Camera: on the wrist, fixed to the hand. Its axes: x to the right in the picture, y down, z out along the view.
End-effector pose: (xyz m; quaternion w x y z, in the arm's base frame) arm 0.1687 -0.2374 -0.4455 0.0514 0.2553 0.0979 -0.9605
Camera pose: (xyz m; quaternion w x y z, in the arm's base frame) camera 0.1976 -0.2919 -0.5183 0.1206 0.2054 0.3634 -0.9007
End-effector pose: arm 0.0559 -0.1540 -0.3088 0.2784 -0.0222 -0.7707 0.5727
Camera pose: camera 0.0534 -0.0695 -0.3529 0.2427 -0.0824 -0.9076 0.3325
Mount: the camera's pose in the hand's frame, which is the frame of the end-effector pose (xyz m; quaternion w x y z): 0.0141 0.0692 -0.0641 0.9593 -0.2811 -0.0258 -0.0031
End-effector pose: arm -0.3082 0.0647 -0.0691 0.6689 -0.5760 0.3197 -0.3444
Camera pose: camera -0.3468 0.0246 -0.1466 0.4869 -0.7505 0.3845 -0.2277
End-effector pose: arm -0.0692 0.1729 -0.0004 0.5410 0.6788 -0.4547 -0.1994
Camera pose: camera -0.0409 0.1965 0.0876 0.6975 0.4954 -0.3920 -0.3383
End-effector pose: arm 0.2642 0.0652 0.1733 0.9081 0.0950 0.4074 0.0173
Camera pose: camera 0.2292 0.1448 0.1342 0.9085 -0.1650 0.3628 0.1259
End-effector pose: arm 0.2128 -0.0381 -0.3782 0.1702 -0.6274 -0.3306 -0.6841
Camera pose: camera 0.2076 -0.1283 -0.3476 0.0237 0.6664 0.1312 0.7336
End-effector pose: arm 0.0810 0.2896 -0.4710 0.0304 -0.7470 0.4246 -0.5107
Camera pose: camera -0.0096 0.2610 -0.4632 0.1714 0.7396 -0.5478 0.3514
